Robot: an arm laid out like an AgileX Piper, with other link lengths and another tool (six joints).
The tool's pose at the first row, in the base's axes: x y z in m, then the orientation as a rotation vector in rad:
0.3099, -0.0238, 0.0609, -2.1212, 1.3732, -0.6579
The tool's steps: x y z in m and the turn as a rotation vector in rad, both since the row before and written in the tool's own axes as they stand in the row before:
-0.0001, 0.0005, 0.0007, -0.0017, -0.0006, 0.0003
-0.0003, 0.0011, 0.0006, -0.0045, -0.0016, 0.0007
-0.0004, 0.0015, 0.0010, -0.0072, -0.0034, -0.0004
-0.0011, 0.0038, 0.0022, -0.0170, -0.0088, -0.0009
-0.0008, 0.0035, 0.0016, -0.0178, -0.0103, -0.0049
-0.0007, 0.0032, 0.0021, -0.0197, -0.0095, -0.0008
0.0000, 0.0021, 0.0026, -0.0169, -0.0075, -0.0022
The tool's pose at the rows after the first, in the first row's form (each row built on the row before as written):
0.3100, -0.0238, 0.0600, -2.1223, 1.3742, -0.6562
0.3095, -0.0238, 0.0588, -2.1253, 1.3767, -0.6516
0.3090, -0.0238, 0.0570, -2.1314, 1.3788, -0.6438
0.3074, -0.0237, 0.0528, -2.1457, 1.3834, -0.6245
0.3057, -0.0239, 0.0493, -2.1639, 1.3836, -0.6043
0.3045, -0.0241, 0.0456, -2.1801, 1.3893, -0.5823
0.3045, -0.0244, 0.0423, -2.1951, 1.3929, -0.5646

